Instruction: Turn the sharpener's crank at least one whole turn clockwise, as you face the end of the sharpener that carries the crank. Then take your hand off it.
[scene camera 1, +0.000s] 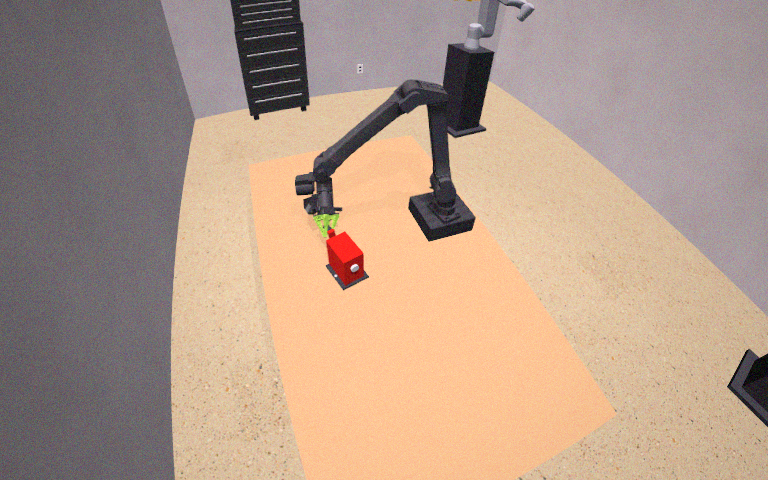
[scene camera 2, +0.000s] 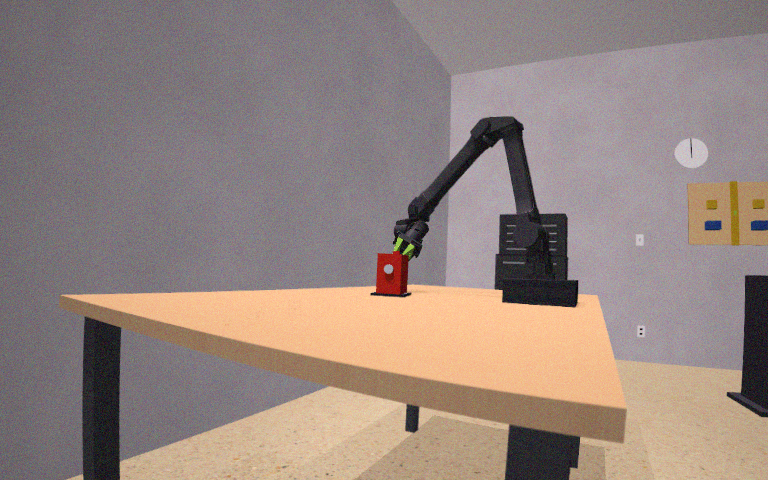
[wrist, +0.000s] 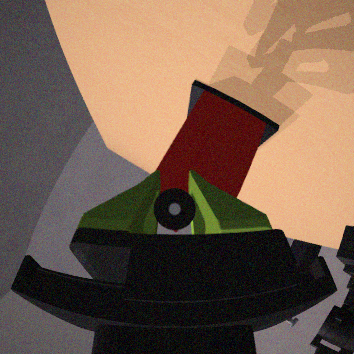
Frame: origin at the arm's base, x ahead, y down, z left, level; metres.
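Seen in the pictures: gripper, fingertip midpoint: (scene camera 1: 327, 237) (wrist: 174, 177); arm's base at its link origin: (scene camera 1: 443, 211) (scene camera 2: 538, 279).
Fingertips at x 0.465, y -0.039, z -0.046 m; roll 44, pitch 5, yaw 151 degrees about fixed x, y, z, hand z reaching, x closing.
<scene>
Offsets run from my fingertips to a thing's middle. "spot": to the spot under its first point. Level surfaces: height alone.
The red sharpener (scene camera 1: 345, 249) (scene camera 2: 391, 284) (wrist: 220, 135) stands upright on its dark base plate. A round silver disc @(spot: dx -0.028, dy +0.018, dz +0.146 m) (scene camera 1: 354, 267) (scene camera 2: 388, 268) is on the end facing away from the gripper. The crank is on the other end, mostly hidden by the body and fingers. A small red part of the crank @(dx -0.015, dy +0.004, dz +0.008 m) (scene camera 1: 331, 232) (scene camera 2: 396, 253) shows above the body's top edge. My gripper (scene camera 1: 326, 233) (scene camera 2: 402, 254) (wrist: 174, 177), with green fingers, is shut on the crank's round black handle @(spot: dx -0.005, dy -0.015, dz -0.033 m) (wrist: 174, 197), seen end-on between the fingers in the wrist view.
The sharpener stands on a light wooden table @(dy +0.109 m) (scene camera 1: 430, 350) (scene camera 2: 453, 333). The arm's black base (scene camera 1: 441, 217) (scene camera 2: 539, 292) is to its right in both scene views. A grey wall (scene camera 1: 84, 226) (scene camera 2: 226, 169) is at the left. A black drawer cabinet (scene camera 1: 274, 67) stands far behind.
</scene>
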